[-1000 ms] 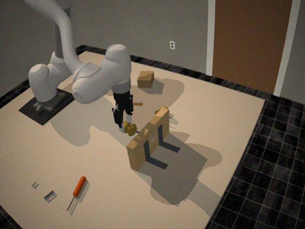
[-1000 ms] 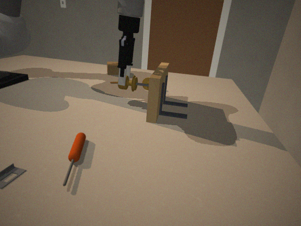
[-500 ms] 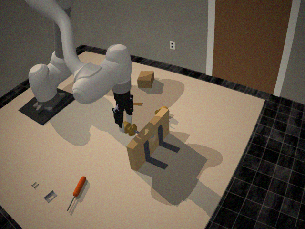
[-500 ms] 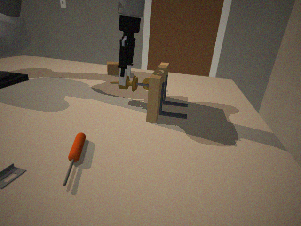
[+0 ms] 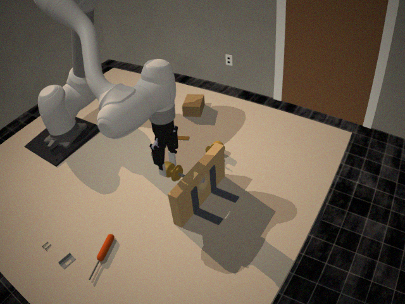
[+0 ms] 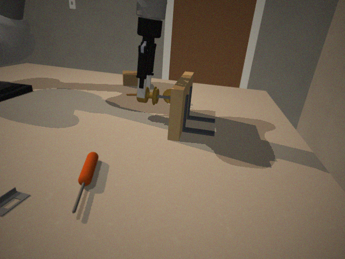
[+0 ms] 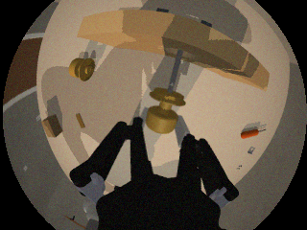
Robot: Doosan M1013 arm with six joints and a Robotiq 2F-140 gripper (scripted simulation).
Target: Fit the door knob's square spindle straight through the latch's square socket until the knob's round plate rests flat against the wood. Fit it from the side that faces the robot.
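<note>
Right now my hand is 4 cm short of the brass door knob, 1 cm to the left of it and 3 cm above it. The rest, counted from my hand: brass round piece: 10 cm ahead, 22 cm to the left, 9 cm below; then latch socket: 14 cm ahead, 3 cm to the right, 3 cm below; then upright wooden board: 14 cm ahead, 3 cm to the right, 3 cm below.
</note>
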